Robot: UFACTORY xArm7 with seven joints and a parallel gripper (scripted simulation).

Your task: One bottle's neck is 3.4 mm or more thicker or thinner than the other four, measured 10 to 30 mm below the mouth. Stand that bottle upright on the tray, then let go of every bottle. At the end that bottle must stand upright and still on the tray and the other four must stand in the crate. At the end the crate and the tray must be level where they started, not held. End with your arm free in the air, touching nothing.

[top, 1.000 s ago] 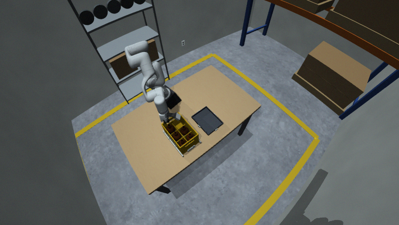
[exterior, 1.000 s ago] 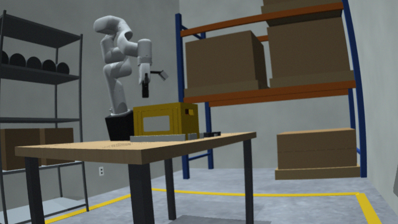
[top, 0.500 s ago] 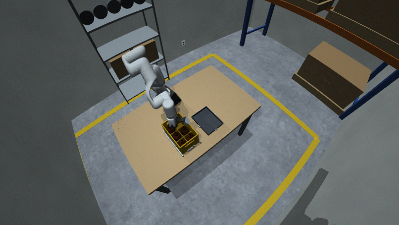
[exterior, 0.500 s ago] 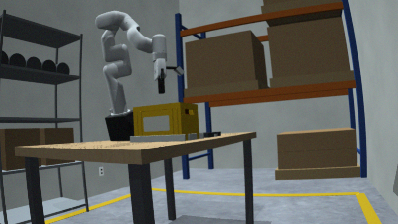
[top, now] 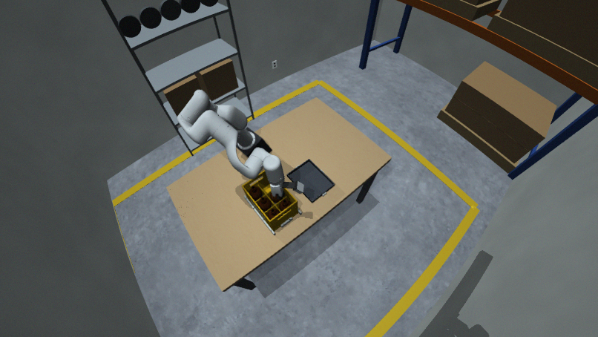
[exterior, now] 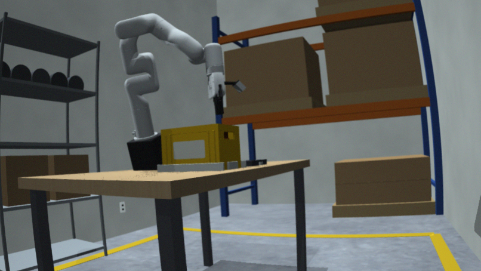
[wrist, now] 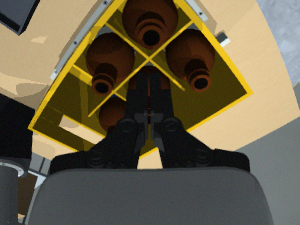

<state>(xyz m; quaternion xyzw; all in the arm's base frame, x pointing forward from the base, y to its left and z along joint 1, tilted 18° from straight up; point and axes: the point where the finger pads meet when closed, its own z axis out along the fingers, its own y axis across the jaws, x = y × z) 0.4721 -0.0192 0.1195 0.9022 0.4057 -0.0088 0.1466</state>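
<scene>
The bottle lies 16 cm below my hand, 1 cm to the left of it and 1 cm ahead of it. From my hand the other things lie so: tray (26 cm to the left, 23 cm below, 7 cm behind); crate (16 cm below, 8 cm behind, 4 cm to the right).
</scene>
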